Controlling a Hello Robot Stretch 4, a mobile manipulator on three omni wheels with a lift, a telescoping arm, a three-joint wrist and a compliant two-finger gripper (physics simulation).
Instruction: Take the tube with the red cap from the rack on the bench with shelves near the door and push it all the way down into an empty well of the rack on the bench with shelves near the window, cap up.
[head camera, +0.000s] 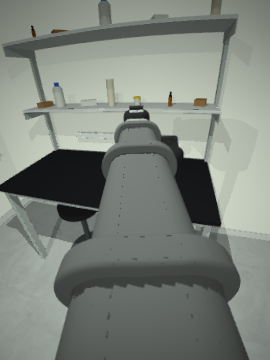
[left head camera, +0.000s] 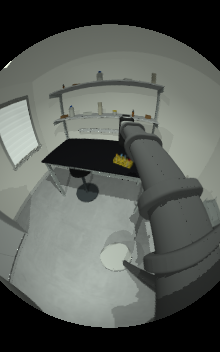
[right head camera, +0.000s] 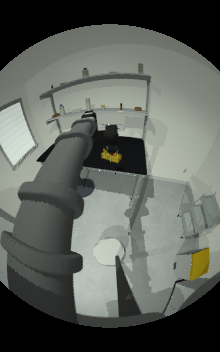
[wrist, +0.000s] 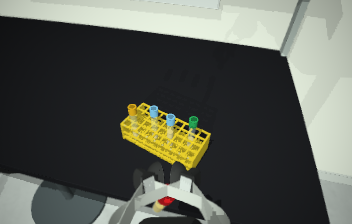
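Seen in the pictures: gripper, fingertip midpoint: (wrist: 167, 174); robot's base, link origin: (left head camera: 114, 255) (right head camera: 109, 250).
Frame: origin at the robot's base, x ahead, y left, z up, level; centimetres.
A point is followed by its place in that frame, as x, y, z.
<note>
The yellow rack (wrist: 200, 151) @(86.3, -16.6, 93.3) (left head camera: 122, 161) @(88.0, -7.7, 94.2) (right head camera: 111, 157) stands on the black bench top (wrist: 65, 100) @(108.9, 21.7, 88.6) (left head camera: 80, 152) @(118.3, 44.2, 88.6) (head camera: 50, 172) @(126.7, 70.6, 88.6). It holds an orange-capped tube (wrist: 132, 109) @(92.6, -1.6, 100.4), two blue-capped tubes (wrist: 154, 111) @(92.0, -6.4, 100.4) (wrist: 170, 119) @(89.5, -9.8, 100.5) and a green-capped tube (wrist: 193, 121) @(88.8, -14.6, 100.6), all upright; several wells are empty. My gripper (wrist: 167, 174) @(70.4, -8.8, 111.8) is shut on the red-capped tube (wrist: 165, 200) @(67.2, -8.6, 112.1), whose red cap and tan part show through the finger linkage. The fingertips appear just in front of the rack's near side in the wrist view; their height above the bench is unclear. The arm hides the gripper in the head view.
Two shelves (head camera: 75, 109) @(137.2, 43.2, 133.9) (head camera: 135, 30) @(136.8, -1.6, 178.1) with bottles and boxes run above the back of the bench. A black stool (head camera: 76, 212) @(106.5, 48.6, 63.2) (left head camera: 87, 192) @(115.3, 48.6, 0.5) stands at the front edge. A window (left head camera: 19, 131) @(154.3, 182.4, 135.2) is at left. A yellow-fronted box (right head camera: 200, 264) @(-54.3, -119.3, 42.2) is on the right.
</note>
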